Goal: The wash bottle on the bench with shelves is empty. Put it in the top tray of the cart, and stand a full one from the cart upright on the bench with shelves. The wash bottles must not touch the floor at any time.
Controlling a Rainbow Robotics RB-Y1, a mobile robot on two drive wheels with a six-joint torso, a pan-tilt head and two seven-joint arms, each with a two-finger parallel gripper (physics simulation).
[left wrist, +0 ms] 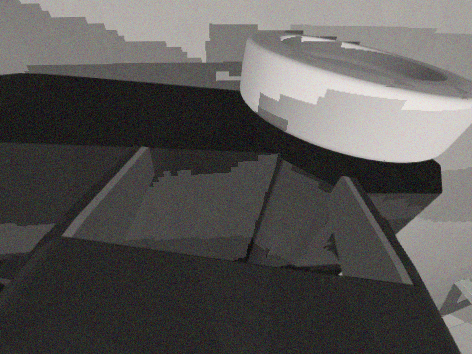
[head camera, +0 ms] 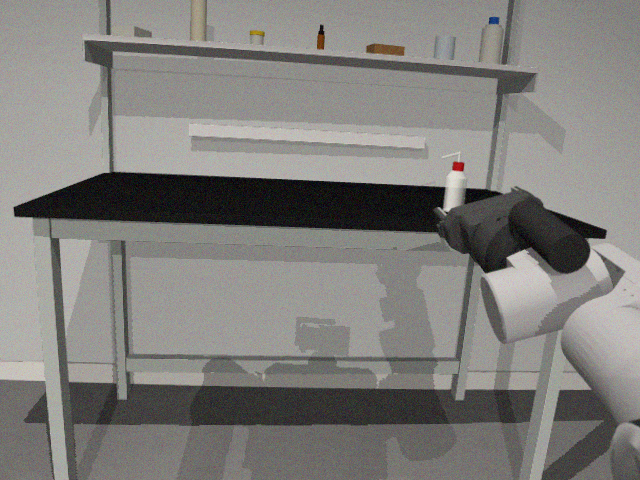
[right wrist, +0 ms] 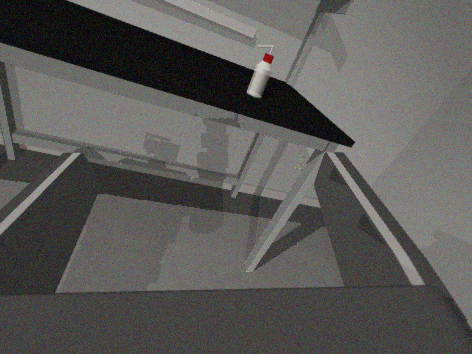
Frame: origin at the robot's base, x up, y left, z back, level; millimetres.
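Where they show: left gripper, between the fingertips: [left wrist: 243, 174]; right gripper, between the fingertips: [head camera: 475, 203] [right wrist: 207, 169].
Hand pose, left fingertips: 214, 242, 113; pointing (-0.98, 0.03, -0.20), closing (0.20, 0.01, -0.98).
Observation:
After its pixels a point has its place, as x, y, z.
A white wash bottle [head camera: 454, 190] {980, -341, -1350} [right wrist: 259, 80] {974, -346, -1349} with a red cap and thin spout stands upright near the right end of the black bench top [head camera: 248, 198] {915, 253, -1367} [right wrist: 150, 60] {915, 19, -1322}. My right gripper [head camera: 478, 202] {1061, -193, -566} [right wrist: 207, 169] {1061, -193, -566} is open and empty. In the head view it overlaps the bench's right front, and the bottle's foot shows just behind it. In the right wrist view the bottle is beyond the fingers, apart from them. My left gripper [left wrist: 243, 174] {214, 242, 113} is open and empty, away from the bottle. The cart and the full wash bottles do not show.
A shelf [head camera: 310, 55] above the bench holds a blue-capped bottle [head camera: 491, 43] {1456, -520, -1814}, a pale cup [head camera: 444, 47] {1422, -343, -1750}, a brown box [head camera: 385, 50] {1393, -137, -1696} and other items. Bench legs [head camera: 57, 351] {525, 700, -1073} [right wrist: 285, 215] {478, -684, -1266} stand on the floor. A white rounded part [left wrist: 340, 115] is close beyond the left fingers.

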